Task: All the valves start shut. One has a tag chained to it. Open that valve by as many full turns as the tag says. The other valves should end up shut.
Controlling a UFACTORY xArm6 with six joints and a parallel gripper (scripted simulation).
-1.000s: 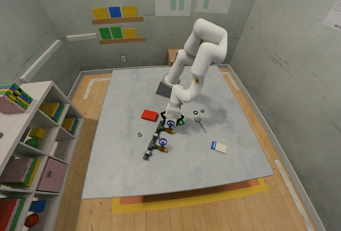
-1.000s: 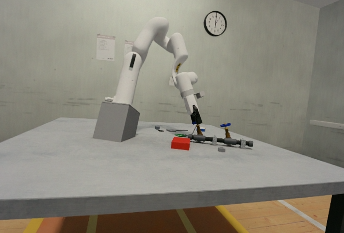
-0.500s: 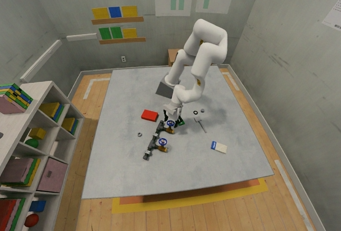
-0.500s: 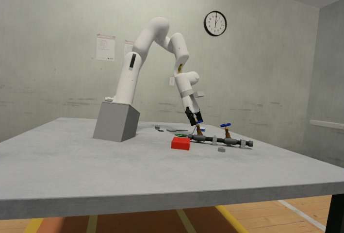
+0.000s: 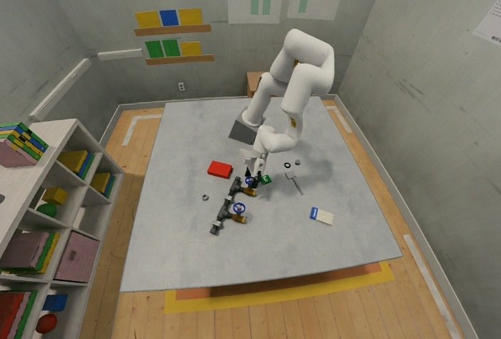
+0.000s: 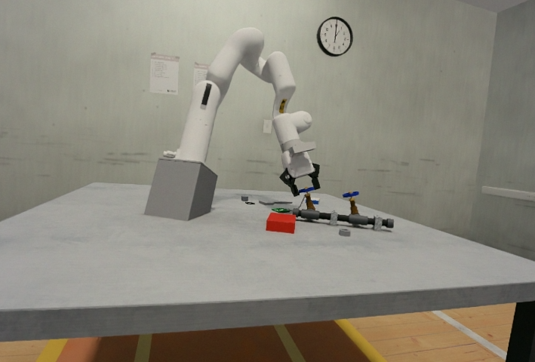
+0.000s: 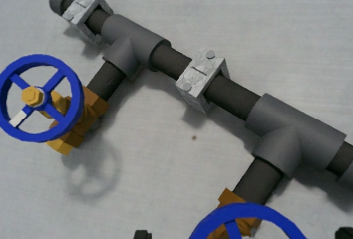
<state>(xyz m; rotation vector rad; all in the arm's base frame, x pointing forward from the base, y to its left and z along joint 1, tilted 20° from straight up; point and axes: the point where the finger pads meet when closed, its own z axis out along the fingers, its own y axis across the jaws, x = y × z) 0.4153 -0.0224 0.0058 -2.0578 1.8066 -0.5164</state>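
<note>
Now: hand 6 cm past the green tag, 9 cm to the right of it and 9 cm above it. The rest, counted from my hand: grey nut (4 cm ahead, 24 cm to the right, 9 cm below); then red block (13 cm behind, 17 cm to the right, 8 cm below); then grey flat tool (5 cm behind, 25 cm to the left, 9 cm below).
</note>
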